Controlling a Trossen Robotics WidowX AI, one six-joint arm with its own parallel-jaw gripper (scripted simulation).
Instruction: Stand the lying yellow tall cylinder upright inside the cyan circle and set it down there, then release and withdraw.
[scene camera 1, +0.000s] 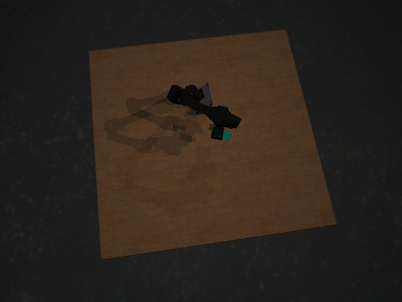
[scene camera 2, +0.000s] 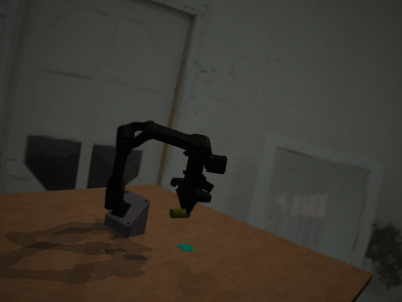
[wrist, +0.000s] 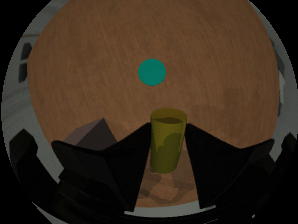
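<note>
From scene camera 2 you'd see the gripper (scene camera 2: 185, 212). The wrist view shows the gripper (wrist: 168, 127) as well, and what the gripper holds is a yellow tall cylinder (wrist: 168, 125).
</note>
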